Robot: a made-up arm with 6 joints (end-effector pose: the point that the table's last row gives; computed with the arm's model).
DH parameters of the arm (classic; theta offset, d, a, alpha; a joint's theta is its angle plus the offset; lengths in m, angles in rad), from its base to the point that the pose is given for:
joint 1: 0 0.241 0 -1.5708
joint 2: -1.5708 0 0.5 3.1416
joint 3: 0 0 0 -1.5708
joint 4: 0 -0.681 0 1.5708
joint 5: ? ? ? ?
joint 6: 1.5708 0 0 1.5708
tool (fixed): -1.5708 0 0 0
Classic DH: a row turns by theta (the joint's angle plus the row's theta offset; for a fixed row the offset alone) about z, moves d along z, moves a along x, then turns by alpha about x.
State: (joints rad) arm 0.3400 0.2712 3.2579 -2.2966 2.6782 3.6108
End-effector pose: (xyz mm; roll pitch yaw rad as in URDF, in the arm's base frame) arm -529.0 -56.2 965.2 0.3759 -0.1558 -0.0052
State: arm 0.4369 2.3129 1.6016 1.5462 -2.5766 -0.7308
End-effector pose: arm 913.2 421.4 -400.6 -1.2894 -0.5721 -2.0146
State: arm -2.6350 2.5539 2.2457 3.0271 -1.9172 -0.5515
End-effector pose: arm -725.8 -614.1 -361.4 -0.6992 -1.4559 1.7204
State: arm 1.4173 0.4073 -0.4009 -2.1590 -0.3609 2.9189
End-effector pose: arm -16.9 565.9 100.8 -0.5297 0.5718 1.7742
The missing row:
joint 5: 0 0.186 0 -1.5708
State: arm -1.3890 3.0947 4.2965 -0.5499 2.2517 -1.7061
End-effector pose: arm -90.9 -382.5 341.7 -1.6379 0.3556 2.2006
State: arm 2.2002 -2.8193 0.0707 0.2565 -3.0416 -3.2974
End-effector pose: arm 633.8 -564.8 -109.4 -2.7345 0.1548 2.1746
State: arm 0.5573 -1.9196 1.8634 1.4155 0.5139 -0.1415
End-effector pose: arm -753.3 -503.4 -484.6 1.4813 0.6212 3.0589
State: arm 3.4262 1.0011 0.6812 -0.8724 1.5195 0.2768
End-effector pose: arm -1015.1 -172.4 161.3 0.8505 -0.6353 2.1720
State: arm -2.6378 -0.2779 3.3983 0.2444 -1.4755 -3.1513
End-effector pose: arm 526.1 496.1 336.1 -0.3313 -0.8989 0.9011
